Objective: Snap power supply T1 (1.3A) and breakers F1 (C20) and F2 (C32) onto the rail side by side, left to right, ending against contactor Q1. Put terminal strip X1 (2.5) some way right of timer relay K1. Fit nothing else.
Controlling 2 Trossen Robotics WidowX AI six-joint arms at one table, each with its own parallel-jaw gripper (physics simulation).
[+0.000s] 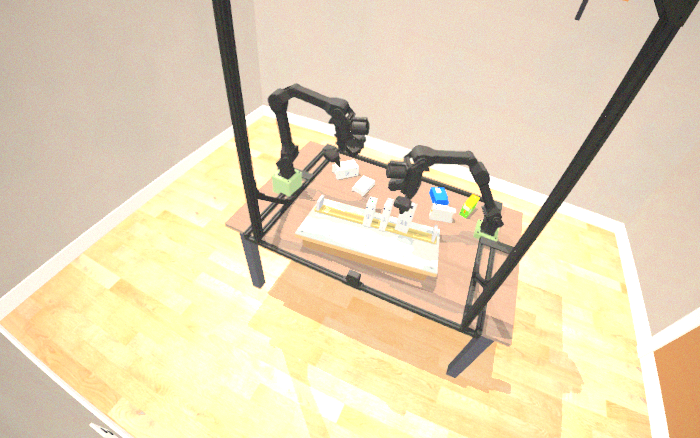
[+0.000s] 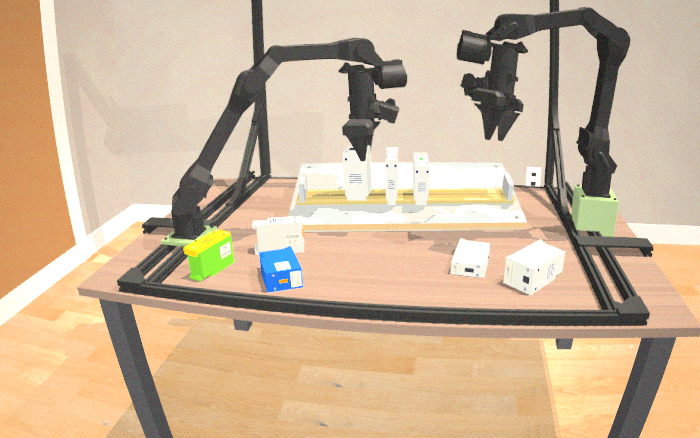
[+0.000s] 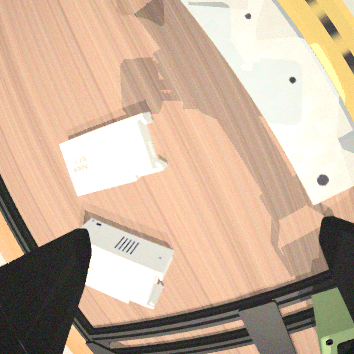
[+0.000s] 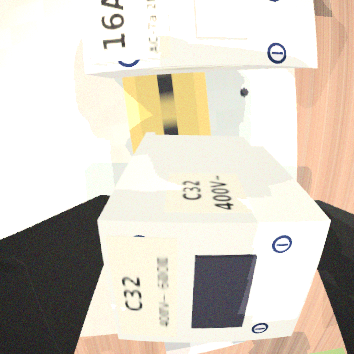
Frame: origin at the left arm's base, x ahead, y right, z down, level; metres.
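Seen in the pictures: left gripper, fingertip midpoint: (image 1: pixel 347 162) (image 2: pixel 494 140) (image 3: pixel 207 236); right gripper, fingertip midpoint: (image 2: pixel 365 156) (image 4: pixel 212 211); left arm's base, origin of the base link: (image 1: pixel 286 173) (image 2: pixel 596 192); right arm's base, origin of the base link: (image 1: pixel 487 229) (image 2: pixel 189 233).
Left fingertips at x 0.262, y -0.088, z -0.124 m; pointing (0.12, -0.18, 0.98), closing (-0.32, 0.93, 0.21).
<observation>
Pixels of each thing's middle, then the offset from my left fingertips to it. "*": a spot on its surface instead.
- breaker F2 C32, body centre: (image 4: pixel 202 211) (image 2: pixel 357 172) (image 1: pixel 405 216) dx +0.315, dy +0.053, dz +0.107 m
- contactor Q1 16A, body centre: (image 4: pixel 174 43) (image 2: pixel 391 176) (image 1: pixel 386 214) dx +0.238, dy +0.075, dz +0.118 m
- Timer relay K1, body centre: (image 2: pixel 420 178) (image 1: pixel 370 211) dx +0.172, dy +0.091, dz +0.125 m
- Breaker F1 C20, body centre: (image 3: pixel 111 154) (image 2: pixel 471 257) (image 1: pixel 363 185) dx +0.031, dy -0.135, dz +0.209 m
- white vented box, body centre: (image 3: pixel 118 264) (image 2: pixel 535 266) (image 1: pixel 345 169) dx -0.099, dy -0.182, dz +0.196 m
- white module, body centre: (image 2: pixel 278 235) (image 1: pixel 442 213) dx +0.434, dy -0.153, dz +0.189 m
- blue module, body centre: (image 2: pixel 279 268) (image 1: pixel 439 197) dx +0.384, dy -0.271, dz +0.203 m
- green-yellow module, body centre: (image 2: pixel 209 255) (image 1: pixel 469 206) dx +0.534, dy -0.280, dz +0.189 m
- rail's white board, surface spot: (image 1: pixel 361 245) * dx +0.220, dy +0.253, dz +0.149 m
- end stop, body centre: (image 2: pixel 507 186) dx -0.040, dy +0.144, dz +0.145 m
My right gripper (image 1: pixel 403 205) (image 2: pixel 362 154) (image 4: pixel 212 211) is shut on breaker F2 (C32) (image 1: pixel 404 223) (image 2: pixel 356 180) (image 4: pixel 220 235), upright at the rail (image 2: pixel 467 195) (image 4: pixel 192 105). A gap with bare rail separates it from contactor Q1 (16A) (image 1: pixel 385 216) (image 2: pixel 391 180) (image 4: pixel 210 25); whether it is seated is unclear. Timer relay K1 (image 1: pixel 369 215) (image 2: pixel 421 180), with a green mark, stands on the rail beyond Q1. My left gripper (image 2: pixel 494 135) (image 3: pixel 207 236) is open and empty, high above the table. Breaker F1 (C20) (image 1: pixel 363 185) (image 2: pixel 469 258) (image 3: pixel 107 155) and a white vented box (image 1: pixel 345 169) (image 2: pixel 534 266) (image 3: pixel 127 265), apparently T1, lie loose.
A white module (image 1: pixel 442 212) (image 2: pixel 279 236), a blue module (image 1: pixel 438 196) (image 2: pixel 281 269) and a green-yellow module (image 1: pixel 469 205) (image 2: pixel 210 255) lie near the right arm's base; which is X1 is unreadable. The rail's white board (image 1: pixel 361 245) has an end stop (image 2: pixel 508 185) at each end. Black frame bars (image 2: pixel 382 307) edge the table.
</observation>
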